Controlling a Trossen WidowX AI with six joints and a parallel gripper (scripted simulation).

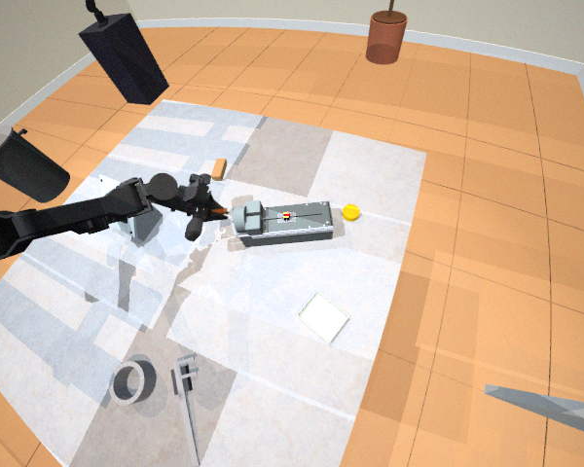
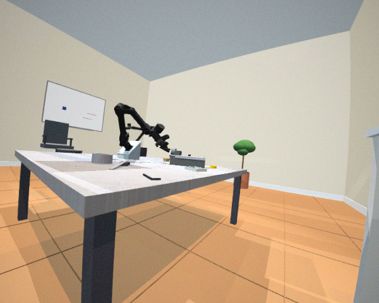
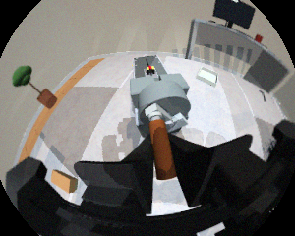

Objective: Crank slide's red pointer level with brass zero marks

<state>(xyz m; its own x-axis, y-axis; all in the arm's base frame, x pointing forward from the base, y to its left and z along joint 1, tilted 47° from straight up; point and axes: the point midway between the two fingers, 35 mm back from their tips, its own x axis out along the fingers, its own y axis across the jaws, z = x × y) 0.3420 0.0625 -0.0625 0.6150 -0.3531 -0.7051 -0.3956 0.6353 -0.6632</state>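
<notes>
My gripper tip is now 16 cm short of the red pointer, 5 cm to the right of it and 1 cm above it. The rest, counted from my gripper tip: orange-brown crank handle 2 cm behind, 2 cm above, 1 cm to the right; then tan block 20 cm to the left, 18 cm behind, 8 cm below; then yellow disc 32 cm ahead, 16 cm to the left, 8 cm below.
</notes>
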